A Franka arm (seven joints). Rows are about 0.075 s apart.
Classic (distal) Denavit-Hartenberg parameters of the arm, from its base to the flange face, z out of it. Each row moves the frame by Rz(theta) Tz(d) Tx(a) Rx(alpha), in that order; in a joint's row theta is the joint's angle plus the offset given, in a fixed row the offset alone. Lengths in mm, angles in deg.
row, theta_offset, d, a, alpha
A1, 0, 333, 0, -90
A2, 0, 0, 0, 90
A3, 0, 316, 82.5, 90
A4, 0, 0, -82.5, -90
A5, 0, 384, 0, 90
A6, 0, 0, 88, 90
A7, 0, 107, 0, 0
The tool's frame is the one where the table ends.
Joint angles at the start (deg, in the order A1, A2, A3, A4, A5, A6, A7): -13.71, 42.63, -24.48, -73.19, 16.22, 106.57, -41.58
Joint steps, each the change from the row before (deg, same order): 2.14, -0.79, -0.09, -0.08, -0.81, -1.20, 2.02; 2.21, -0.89, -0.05, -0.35, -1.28, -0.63, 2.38; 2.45, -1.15, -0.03, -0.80, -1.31, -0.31, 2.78; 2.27, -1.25, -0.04, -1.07, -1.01, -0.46, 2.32; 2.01, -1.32, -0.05, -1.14, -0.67, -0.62, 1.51; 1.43, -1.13, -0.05, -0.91, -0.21, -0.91, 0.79; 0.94, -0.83, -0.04, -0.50, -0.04, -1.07, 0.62; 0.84, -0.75, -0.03, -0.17, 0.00, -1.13, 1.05; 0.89, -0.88, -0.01, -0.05, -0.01, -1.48, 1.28; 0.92, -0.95, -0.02, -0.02, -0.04, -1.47, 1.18
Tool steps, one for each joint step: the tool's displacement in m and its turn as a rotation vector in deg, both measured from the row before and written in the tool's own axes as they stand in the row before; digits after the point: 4 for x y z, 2 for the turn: 0.0106, -0.0232, -0.0075, -0.24, -0.83, -0.25; 0.0097, -0.0232, -0.0074, -0.87, -0.76, -0.03; 0.0090, -0.0256, -0.0077, -0.97, -0.58, 0.23; 0.0057, -0.0240, -0.0067, -0.55, -0.61, 0.09; 0.0029, -0.0216, -0.0065, -0.17, -0.55, -0.35; 0.0003, -0.0159, -0.0052, 0.35, -0.56, -0.44; -0.0007, -0.0110, -0.0044, 0.48, -0.57, -0.19; -0.0005, -0.0103, -0.0059, 0.41, -0.41, 0.27; -0.0012, -0.0115, -0.0076, 0.49, -0.51, 0.41; -0.0018, -0.0117, -0.0085, 0.42, -0.43, 0.27
